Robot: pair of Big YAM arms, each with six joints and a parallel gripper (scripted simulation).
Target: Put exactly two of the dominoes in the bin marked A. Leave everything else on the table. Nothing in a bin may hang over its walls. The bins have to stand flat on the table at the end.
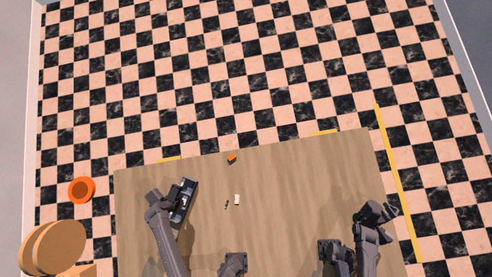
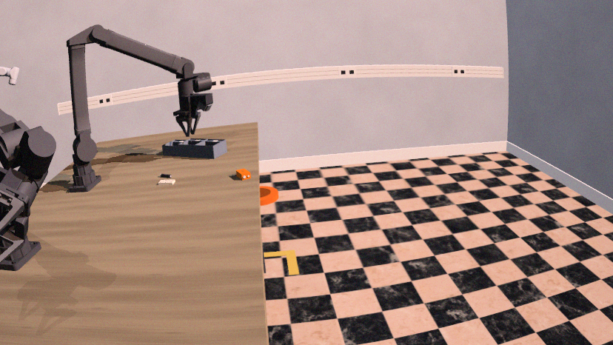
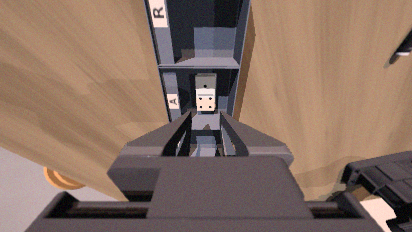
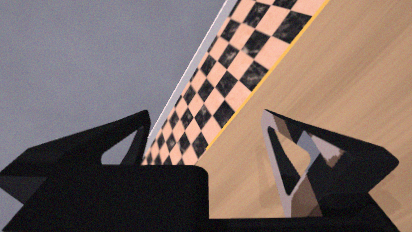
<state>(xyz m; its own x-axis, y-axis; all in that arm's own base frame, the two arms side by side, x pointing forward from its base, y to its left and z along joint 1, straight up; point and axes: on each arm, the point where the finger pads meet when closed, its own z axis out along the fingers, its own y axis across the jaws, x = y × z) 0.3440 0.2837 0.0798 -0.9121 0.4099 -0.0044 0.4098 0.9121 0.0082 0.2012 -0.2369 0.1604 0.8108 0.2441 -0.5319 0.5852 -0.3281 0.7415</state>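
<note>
My left hand is 60 mm above the bin row and 10 mm to the right of it.
</note>
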